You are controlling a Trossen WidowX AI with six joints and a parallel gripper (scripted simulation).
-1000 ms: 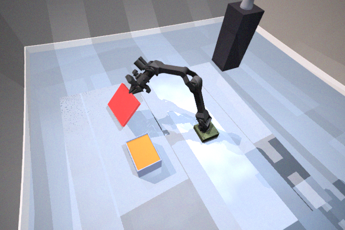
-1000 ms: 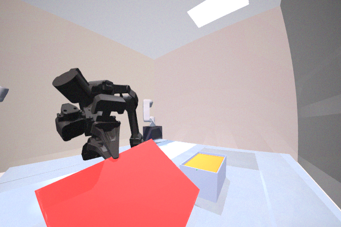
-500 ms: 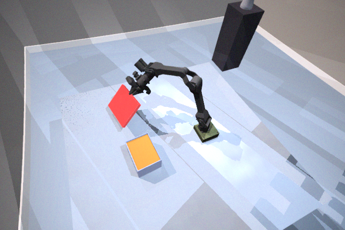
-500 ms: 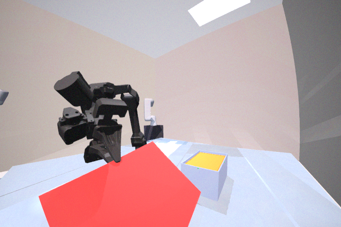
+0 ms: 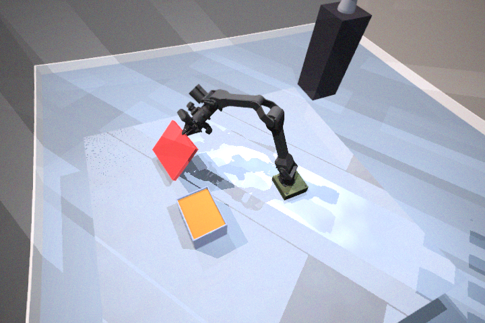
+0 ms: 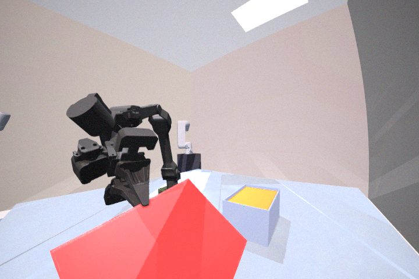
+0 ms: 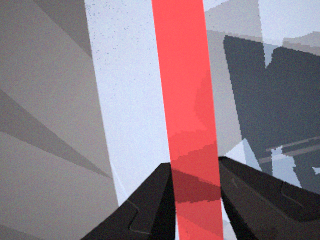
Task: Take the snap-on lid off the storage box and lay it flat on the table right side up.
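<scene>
Right now the red lid is 6 cm ahead of my gripper tip, 5 cm below it and 2 cm to the left of it. The rest, counted from my gripper tip: box (35 cm to the left, 13 cm below, 4 cm ahead).
</scene>
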